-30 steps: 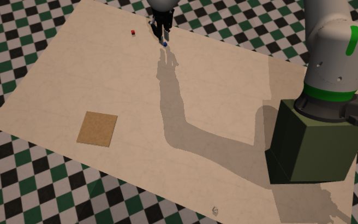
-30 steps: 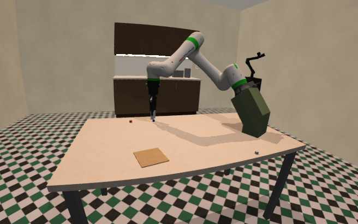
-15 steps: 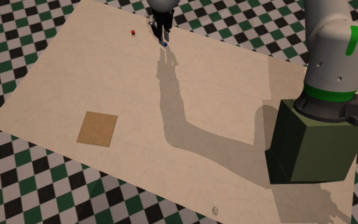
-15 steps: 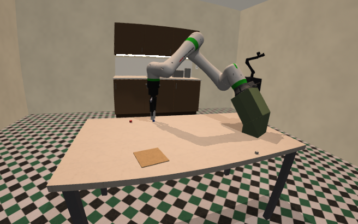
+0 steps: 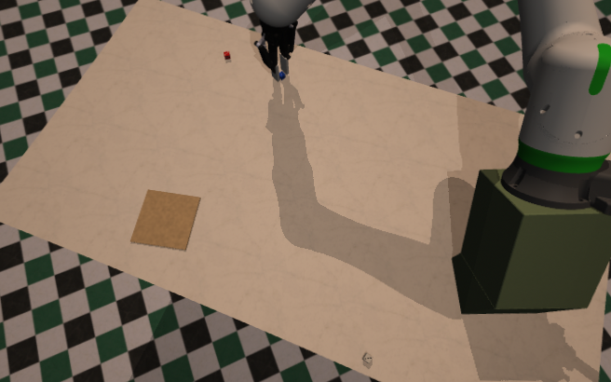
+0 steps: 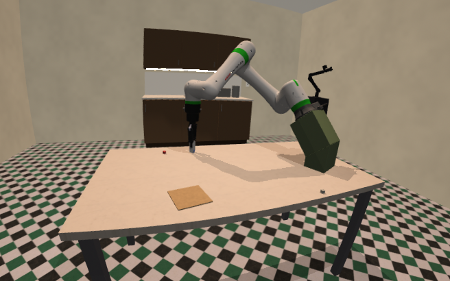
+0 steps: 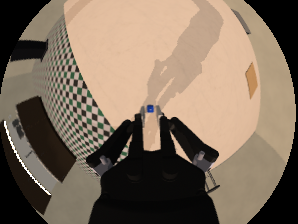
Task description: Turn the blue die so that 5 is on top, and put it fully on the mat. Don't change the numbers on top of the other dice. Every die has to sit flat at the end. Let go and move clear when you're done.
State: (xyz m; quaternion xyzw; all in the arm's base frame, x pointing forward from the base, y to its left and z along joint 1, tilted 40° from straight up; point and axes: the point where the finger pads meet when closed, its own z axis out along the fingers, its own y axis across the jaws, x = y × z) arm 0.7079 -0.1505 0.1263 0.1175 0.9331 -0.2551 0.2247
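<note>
Now: the blue die 3 cm below my hand and 1 cm behind it. Round my hand: red die: 18 cm ahead, 3 cm below, 1 cm to the left; brown mat: 52 cm to the left, 6 cm ahead, 4 cm below; white die: 60 cm to the left, 53 cm behind, 3 cm below.
</note>
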